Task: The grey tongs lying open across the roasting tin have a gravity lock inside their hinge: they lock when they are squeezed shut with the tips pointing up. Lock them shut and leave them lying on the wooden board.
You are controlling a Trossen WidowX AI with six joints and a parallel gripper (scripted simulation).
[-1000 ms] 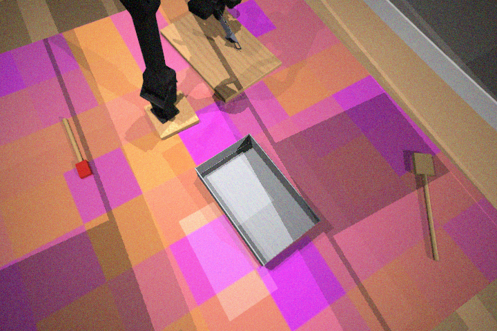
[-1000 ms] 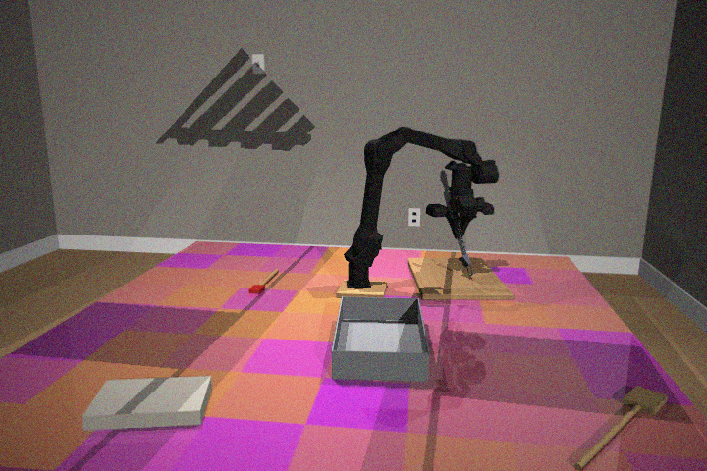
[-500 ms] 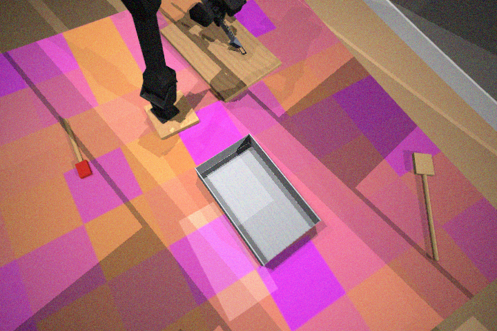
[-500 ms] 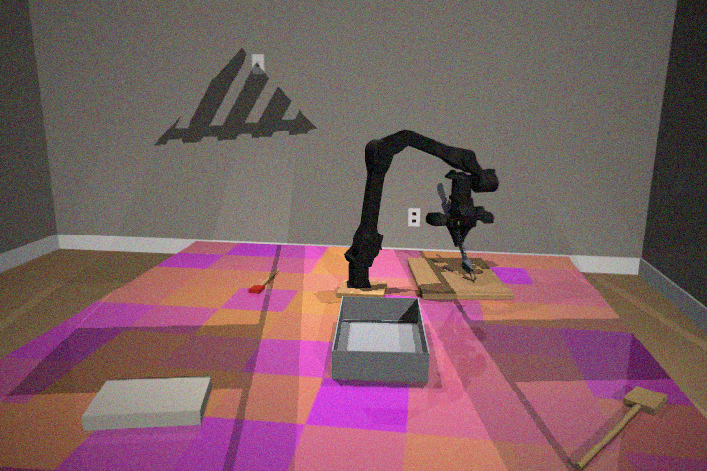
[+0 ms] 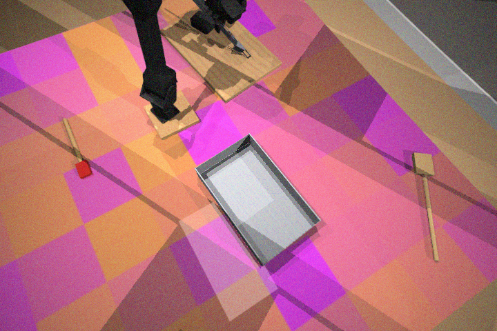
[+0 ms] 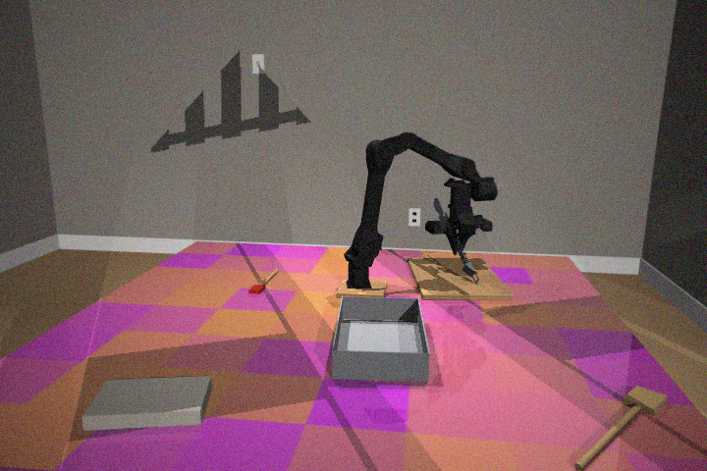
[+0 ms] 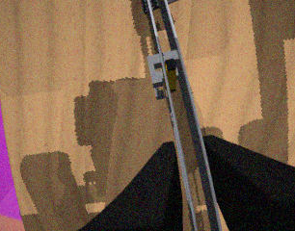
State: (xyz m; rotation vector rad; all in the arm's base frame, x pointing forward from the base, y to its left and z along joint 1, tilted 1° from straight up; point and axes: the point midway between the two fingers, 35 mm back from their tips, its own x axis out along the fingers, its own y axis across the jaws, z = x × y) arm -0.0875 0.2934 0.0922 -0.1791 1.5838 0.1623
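Now: the wooden board 70 mm below my gripper tip. The rest, counted from my gripper tip: grey roasting tin: 470 mm ahead, 270 mm to the right, 40 mm below; red-headed tool: 560 mm to the right, 70 mm below, 50 mm ahead; flat white block: 700 mm ahead, 680 mm to the right, 60 mm below.
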